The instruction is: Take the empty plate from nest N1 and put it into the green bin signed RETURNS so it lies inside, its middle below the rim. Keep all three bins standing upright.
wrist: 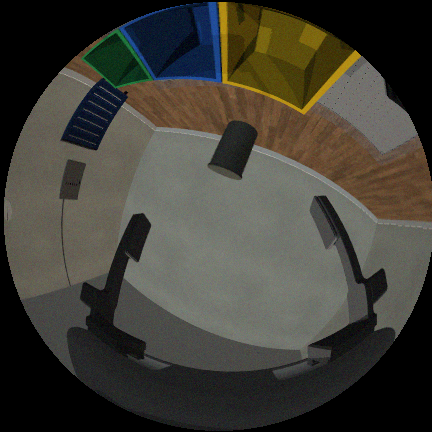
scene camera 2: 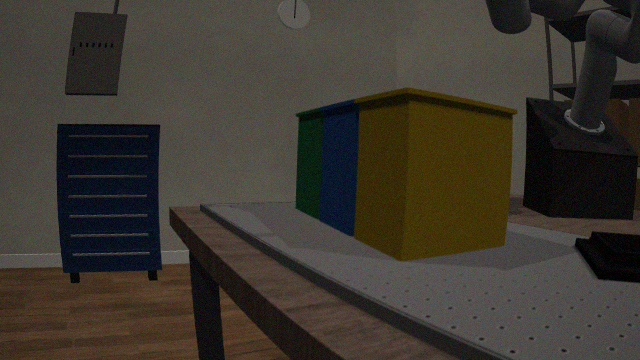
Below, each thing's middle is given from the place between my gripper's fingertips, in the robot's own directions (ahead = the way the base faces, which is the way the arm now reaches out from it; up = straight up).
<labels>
The yellow bin [scene camera 2: 434, 170] is 5 cm behind my hand and 27 cm below it. Round my hand: blue bin [scene camera 2: 339, 162]: 8 cm behind, 13 cm to the right, 27 cm below; then green bin [scene camera 2: 309, 155]: 11 cm behind, 25 cm to the right, 27 cm below.
</labels>
